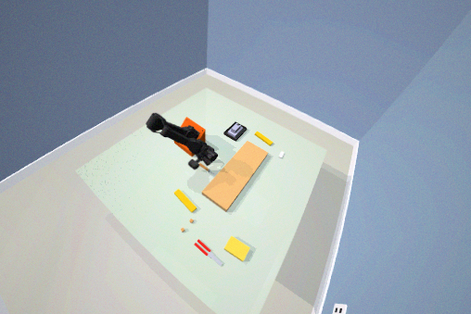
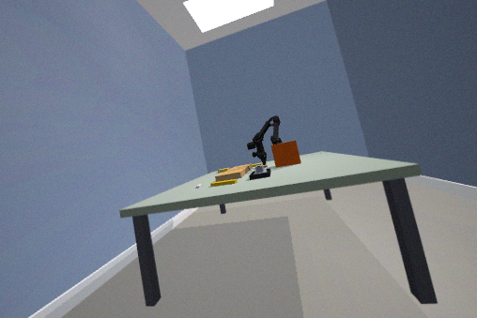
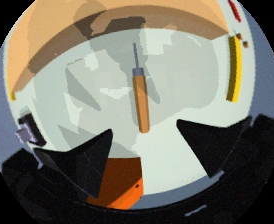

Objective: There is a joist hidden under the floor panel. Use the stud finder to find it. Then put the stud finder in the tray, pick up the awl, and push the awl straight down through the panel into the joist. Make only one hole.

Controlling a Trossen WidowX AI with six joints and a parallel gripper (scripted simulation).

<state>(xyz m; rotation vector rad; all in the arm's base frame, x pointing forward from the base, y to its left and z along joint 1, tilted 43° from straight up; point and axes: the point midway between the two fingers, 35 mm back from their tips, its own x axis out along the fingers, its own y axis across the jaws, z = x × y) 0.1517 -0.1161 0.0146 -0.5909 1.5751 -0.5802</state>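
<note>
Now: gripper tip 60 mm short of the awl and 20 mm above it. From my gripper tip the other things lie so: black tray 20 mm behind, 420 mm to the left, 10 mm below; stud finder 20 mm behind, 430 mm to the left, 20 mm above; yellow block 480 mm ahead, 260 mm to the right, 10 mm below.
</note>
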